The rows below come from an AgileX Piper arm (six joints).
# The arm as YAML. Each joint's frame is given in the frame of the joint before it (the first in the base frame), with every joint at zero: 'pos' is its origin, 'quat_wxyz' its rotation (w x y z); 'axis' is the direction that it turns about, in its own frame. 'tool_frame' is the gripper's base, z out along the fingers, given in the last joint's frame.
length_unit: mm
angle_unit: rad
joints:
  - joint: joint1
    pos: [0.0, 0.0, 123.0]
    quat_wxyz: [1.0, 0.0, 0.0, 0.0]
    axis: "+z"
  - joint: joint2
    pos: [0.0, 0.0, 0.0]
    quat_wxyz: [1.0, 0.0, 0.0, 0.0]
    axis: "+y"
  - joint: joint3
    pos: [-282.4, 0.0, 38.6]
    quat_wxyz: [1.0, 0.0, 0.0, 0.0]
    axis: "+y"
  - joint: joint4
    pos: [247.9, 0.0, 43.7]
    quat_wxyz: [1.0, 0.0, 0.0, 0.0]
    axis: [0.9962, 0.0, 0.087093]
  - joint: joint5
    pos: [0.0, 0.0, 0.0]
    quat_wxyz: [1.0, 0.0, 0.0, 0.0]
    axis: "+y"
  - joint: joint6
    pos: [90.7, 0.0, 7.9]
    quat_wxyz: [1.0, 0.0, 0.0, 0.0]
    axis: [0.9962, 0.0, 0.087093]
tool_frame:
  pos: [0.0, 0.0, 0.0]
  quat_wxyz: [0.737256, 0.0, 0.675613, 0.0]
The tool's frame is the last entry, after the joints.
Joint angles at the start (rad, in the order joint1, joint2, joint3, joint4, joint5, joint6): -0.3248 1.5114 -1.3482 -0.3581 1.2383 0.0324
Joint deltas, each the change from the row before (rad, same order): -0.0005 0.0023 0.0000 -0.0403 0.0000 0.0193; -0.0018 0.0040 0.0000 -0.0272 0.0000 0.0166; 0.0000 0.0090 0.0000 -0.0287 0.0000 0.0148; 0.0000 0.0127 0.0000 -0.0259 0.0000 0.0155; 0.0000 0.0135 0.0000 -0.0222 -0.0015 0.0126; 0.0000 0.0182 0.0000 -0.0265 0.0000 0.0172; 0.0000 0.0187 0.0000 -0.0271 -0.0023 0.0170; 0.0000 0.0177 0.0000 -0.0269 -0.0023 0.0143; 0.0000 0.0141 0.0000 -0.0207 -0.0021 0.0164; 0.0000 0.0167 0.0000 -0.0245 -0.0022 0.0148; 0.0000 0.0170 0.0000 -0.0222 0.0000 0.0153
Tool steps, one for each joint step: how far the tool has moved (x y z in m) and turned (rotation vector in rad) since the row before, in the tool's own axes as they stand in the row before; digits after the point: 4 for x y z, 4 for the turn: -0.0004 -0.0034 0.0007 0.0380 0.0007 0.0058; -0.0005 -0.0024 0.0014 0.0258 0.0028 0.0078; -0.0013 -0.0013 0.0028 0.0264 0.0062 0.0018; -0.0018 -0.0005 0.0040 0.0235 0.0092 0.0016; -0.0020 0.0000 0.0042 0.0199 0.0084 -0.0007; -0.0025 0.0005 0.0056 0.0238 0.0131 0.0000; -0.0027 0.0007 0.0057 0.0241 0.0105 -0.0010; -0.0026 0.0007 0.0053 0.0239 0.0091 -0.0036; -0.0021 0.0008 0.0042 0.0183 0.0066 0.0021; -0.0025 0.0010 0.0050 0.0216 0.0076 -0.0025; -0.0023 0.0014 0.0050 0.0198 0.0099 -0.0017
